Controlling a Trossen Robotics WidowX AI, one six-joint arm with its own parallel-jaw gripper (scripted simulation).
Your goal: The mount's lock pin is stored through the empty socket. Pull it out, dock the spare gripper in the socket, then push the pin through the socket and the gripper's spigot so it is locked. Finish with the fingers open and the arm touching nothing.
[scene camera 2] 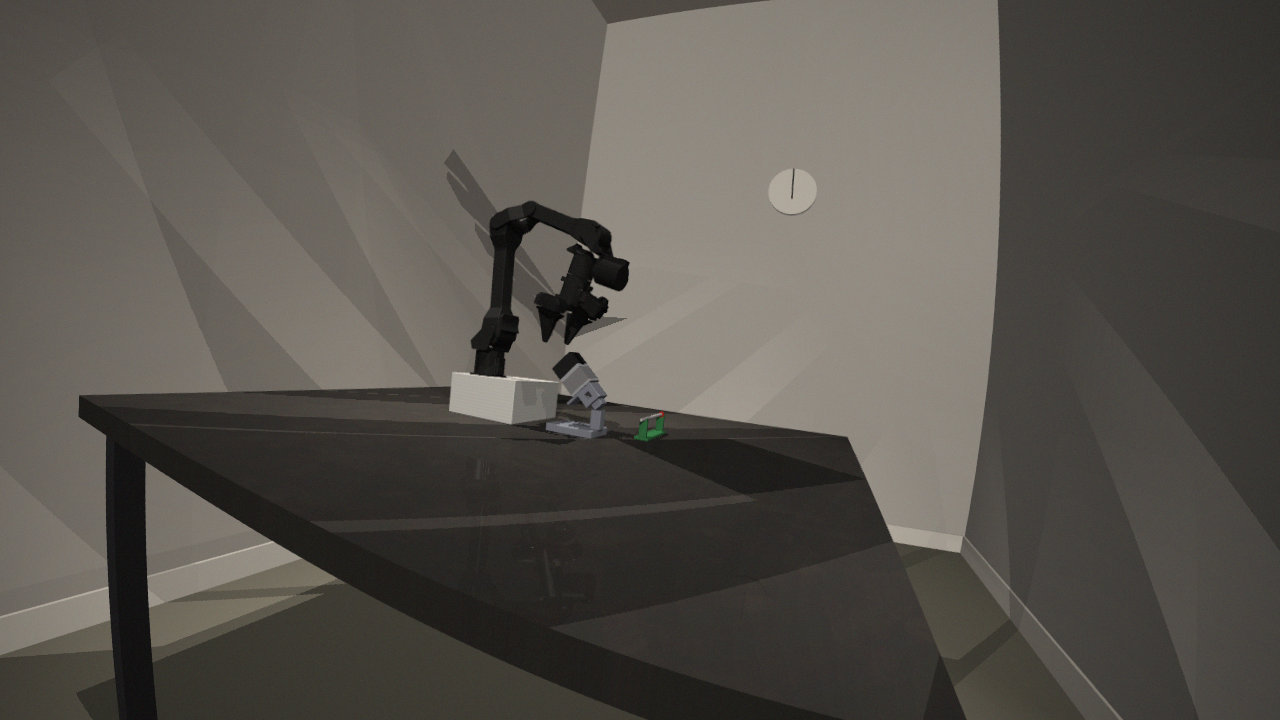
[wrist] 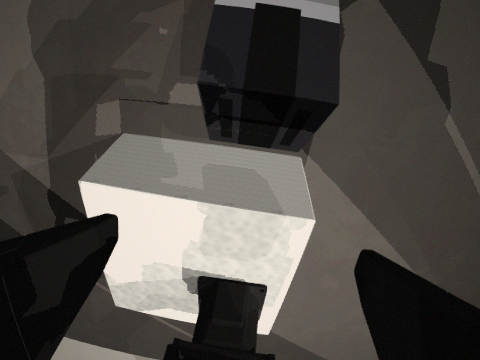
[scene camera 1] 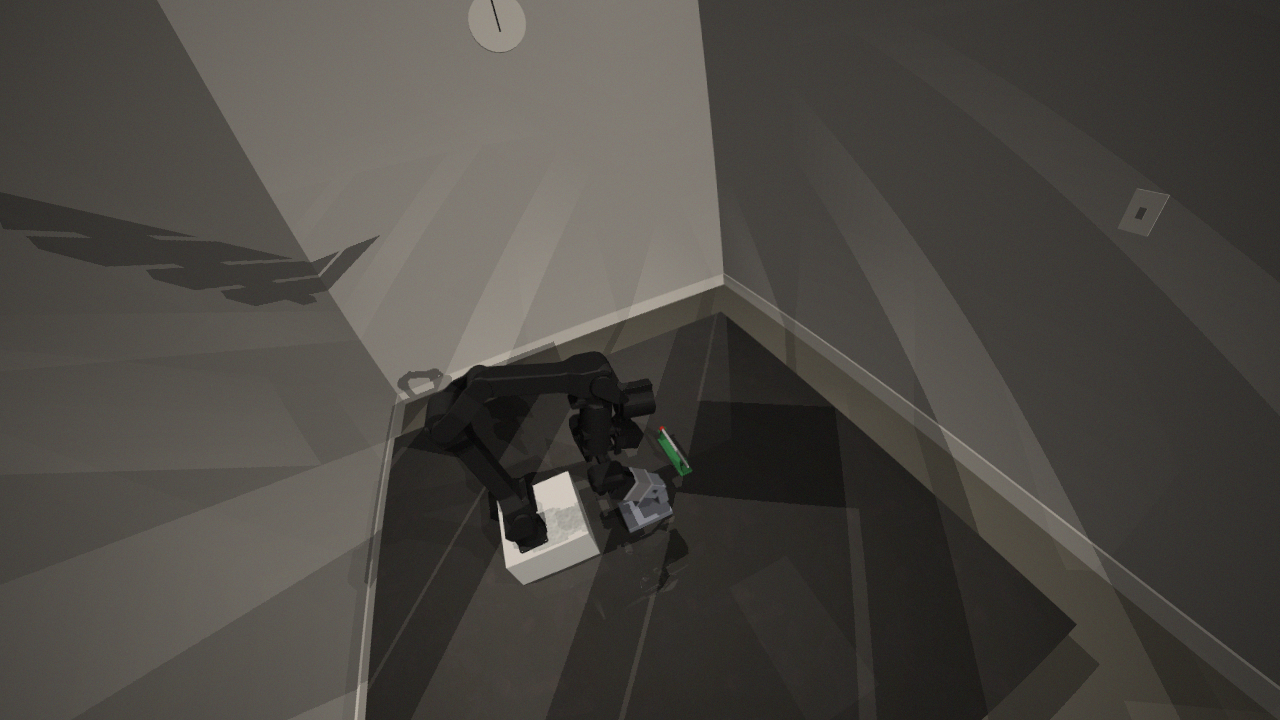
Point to a grey mount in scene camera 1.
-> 654, 506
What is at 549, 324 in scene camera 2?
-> My gripper.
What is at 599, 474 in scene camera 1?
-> My gripper.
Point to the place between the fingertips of my gripper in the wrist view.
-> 239, 246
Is my gripper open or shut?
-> Open.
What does my gripper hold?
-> Nothing.
